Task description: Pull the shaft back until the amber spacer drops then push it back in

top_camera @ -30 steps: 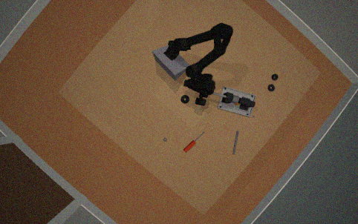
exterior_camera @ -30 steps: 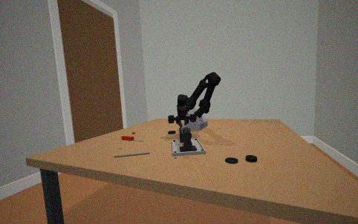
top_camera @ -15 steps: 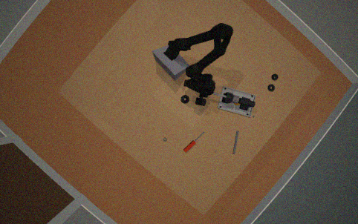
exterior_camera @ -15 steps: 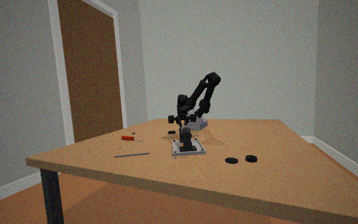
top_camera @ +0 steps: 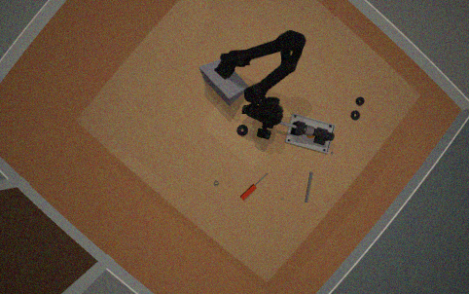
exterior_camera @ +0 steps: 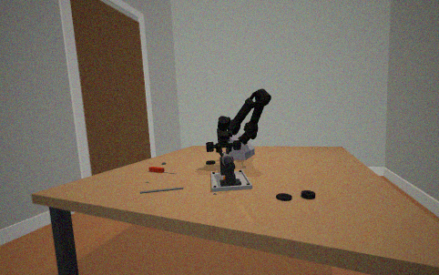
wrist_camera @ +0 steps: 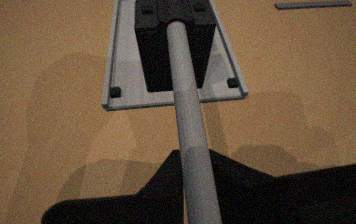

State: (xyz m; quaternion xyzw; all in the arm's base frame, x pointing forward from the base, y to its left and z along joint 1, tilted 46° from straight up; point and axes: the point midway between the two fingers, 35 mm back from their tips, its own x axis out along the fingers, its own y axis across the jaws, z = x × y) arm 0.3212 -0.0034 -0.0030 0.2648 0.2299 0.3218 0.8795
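Right now my gripper tip is 50 mm short of the grey shaft, 30 mm to the right of it and 30 mm below it. Also, from my gripper tip: amber spacer: 170 mm ahead, 80 mm to the left, 40 mm below.
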